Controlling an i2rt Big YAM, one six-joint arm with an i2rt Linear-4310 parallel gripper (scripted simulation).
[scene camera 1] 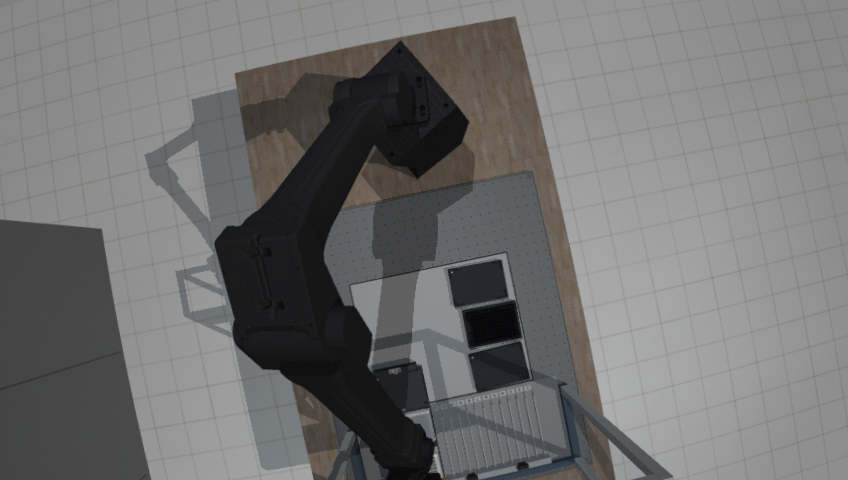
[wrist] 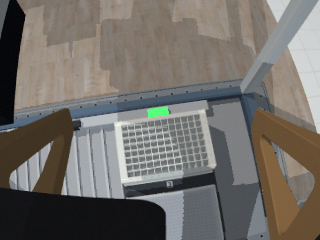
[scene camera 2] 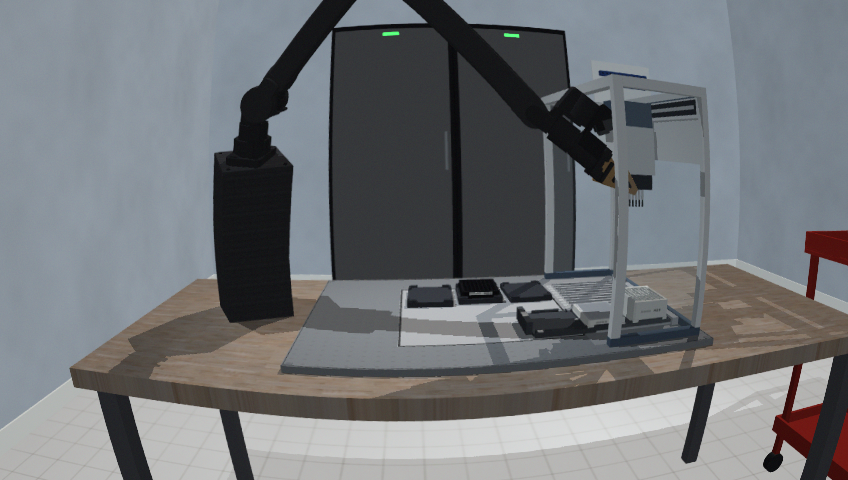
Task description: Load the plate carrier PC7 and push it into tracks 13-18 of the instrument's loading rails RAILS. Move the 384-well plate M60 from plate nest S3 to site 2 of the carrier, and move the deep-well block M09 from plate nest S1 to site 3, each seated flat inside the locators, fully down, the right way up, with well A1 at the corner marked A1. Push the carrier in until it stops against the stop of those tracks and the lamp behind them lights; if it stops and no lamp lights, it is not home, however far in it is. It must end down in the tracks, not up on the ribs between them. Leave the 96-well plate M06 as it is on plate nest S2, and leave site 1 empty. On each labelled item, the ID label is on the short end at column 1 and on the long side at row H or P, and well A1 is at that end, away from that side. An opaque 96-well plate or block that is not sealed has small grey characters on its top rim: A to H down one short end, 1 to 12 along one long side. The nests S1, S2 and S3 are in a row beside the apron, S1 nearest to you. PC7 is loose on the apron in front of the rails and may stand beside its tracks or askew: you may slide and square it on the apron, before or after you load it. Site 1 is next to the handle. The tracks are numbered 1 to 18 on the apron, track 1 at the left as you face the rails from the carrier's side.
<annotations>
same spot on nest S1: (scene camera 2: 426,296) = (scene camera 1: 470,281)
same spot on nest S3: (scene camera 1: 503,365) = (scene camera 2: 524,288)
</annotations>
